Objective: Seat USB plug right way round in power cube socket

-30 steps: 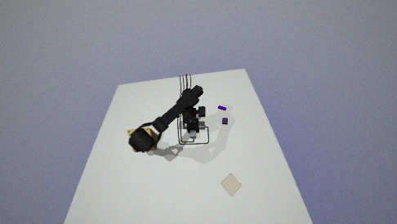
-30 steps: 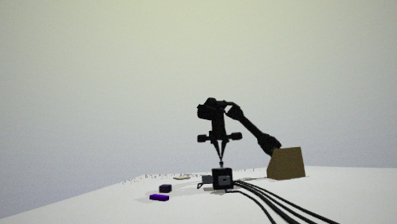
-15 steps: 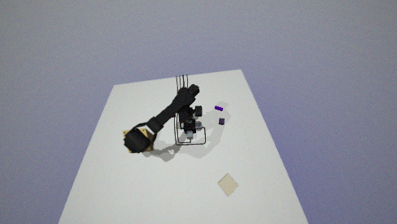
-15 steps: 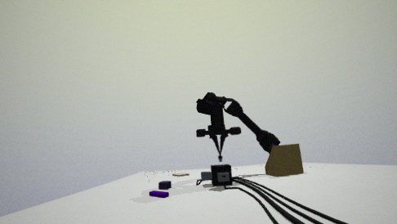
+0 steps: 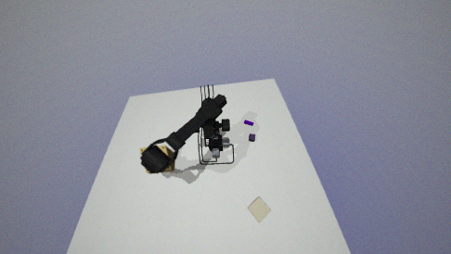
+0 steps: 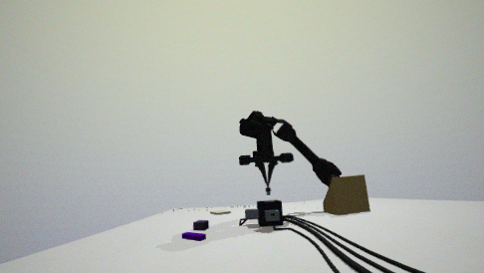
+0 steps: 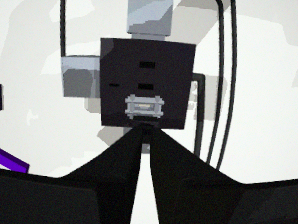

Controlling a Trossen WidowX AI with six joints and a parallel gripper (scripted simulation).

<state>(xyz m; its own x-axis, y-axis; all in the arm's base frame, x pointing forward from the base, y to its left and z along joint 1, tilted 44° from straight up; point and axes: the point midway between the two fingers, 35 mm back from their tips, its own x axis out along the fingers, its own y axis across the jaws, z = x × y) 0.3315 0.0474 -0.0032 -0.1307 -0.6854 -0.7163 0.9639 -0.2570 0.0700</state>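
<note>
The usb plug is 20 mm below my gripper tip. Also, from my gripper tip: metal-framed socket (70 mm below, 10 mm to the left); violet bar (250 mm ahead, 130 mm below, 90 mm to the left); dark purple block (230 mm ahead, 120 mm below, 30 mm to the right).
</note>
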